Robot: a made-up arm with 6 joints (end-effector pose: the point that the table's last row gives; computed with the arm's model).
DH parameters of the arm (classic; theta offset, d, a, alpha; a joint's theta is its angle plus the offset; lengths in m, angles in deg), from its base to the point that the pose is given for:
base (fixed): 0 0.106 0 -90
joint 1: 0 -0.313 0.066 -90
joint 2: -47.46 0 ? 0
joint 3: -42.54 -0.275 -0.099 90
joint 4: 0 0.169 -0.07 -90
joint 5: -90 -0.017 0.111 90
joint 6: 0 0.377 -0.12 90
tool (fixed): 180 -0.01 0 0
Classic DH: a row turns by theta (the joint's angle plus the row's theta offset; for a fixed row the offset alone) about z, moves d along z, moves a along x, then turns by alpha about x.
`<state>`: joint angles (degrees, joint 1 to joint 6).
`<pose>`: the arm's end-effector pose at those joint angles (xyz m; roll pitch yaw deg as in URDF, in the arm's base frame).
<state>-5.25 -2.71 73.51 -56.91 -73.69 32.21</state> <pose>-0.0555 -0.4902 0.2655 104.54 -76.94 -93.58</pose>
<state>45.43 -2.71 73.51 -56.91 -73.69 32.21</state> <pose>0.0882 -0.4902 0.2500 21.63 -38.92 -16.84</pose>
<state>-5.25 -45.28 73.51 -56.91 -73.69 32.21</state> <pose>0.0919 -0.5156 0.2790 97.54 -80.50 -44.31</pose>
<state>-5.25 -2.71 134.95 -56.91 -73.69 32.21</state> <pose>-0.1941 -0.1929 0.2528 94.62 -72.26 -145.24</pose>
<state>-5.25 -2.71 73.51 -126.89 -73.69 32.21</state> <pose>0.1480 -0.4215 0.2076 169.25 -14.85 -147.11</pose>
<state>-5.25 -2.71 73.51 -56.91 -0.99 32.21</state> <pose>-0.2895 -0.1998 0.0192 66.96 -16.83 -99.81</pose>
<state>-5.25 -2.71 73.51 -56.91 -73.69 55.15</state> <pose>-0.1021 -0.4977 0.2574 153.15 -61.05 -144.78</pose>
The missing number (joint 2, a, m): 0.1154
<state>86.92 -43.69 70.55 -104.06 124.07 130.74</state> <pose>0.5078 -0.2768 0.5357 -123.76 -4.79 -70.27</pose>
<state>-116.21 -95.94 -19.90 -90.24 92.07 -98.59</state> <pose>-0.4130 -0.7312 0.1349 -48.98 60.20 -58.97</pose>
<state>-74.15 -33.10 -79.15 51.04 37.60 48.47</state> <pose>-0.4620 -0.4938 0.7245 -120.01 15.59 157.92</pose>
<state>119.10 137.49 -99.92 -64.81 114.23 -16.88</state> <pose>0.4736 -0.1460 0.2593 -34.42 -50.71 165.99</pose>
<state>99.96 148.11 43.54 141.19 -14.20 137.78</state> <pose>0.4479 -0.8157 -0.2100 -160.88 30.65 -125.99</pose>
